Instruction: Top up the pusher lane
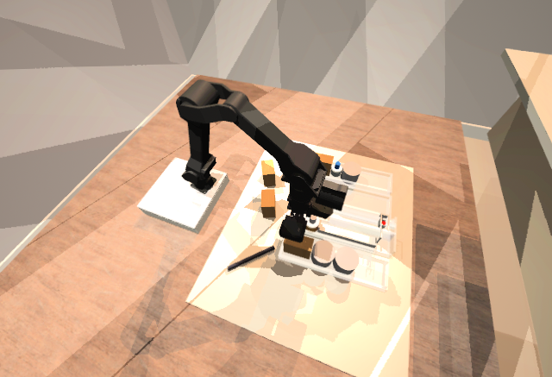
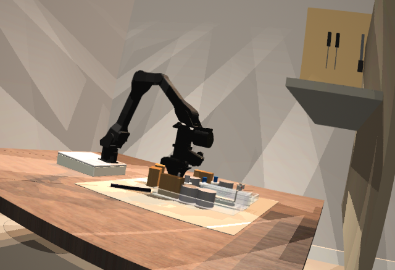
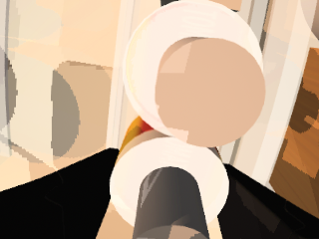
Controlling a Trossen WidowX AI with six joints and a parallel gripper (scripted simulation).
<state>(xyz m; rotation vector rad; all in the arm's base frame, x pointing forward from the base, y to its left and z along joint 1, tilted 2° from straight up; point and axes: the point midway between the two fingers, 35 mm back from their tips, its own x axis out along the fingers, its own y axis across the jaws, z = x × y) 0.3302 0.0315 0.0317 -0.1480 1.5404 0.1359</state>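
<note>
Now: gripper tip 5 cm short of the cream mat, 3 cm to the right of it and 3 cm above it. Round my gripper tip: shelf (50 cm ahead, 9 cm to the left, 34 cm above); then red mark (22 cm ahead, 8 cm to the left, 4 cm above); then black rod (7 cm behind, 15 cm to the right, 2 cm below).
</note>
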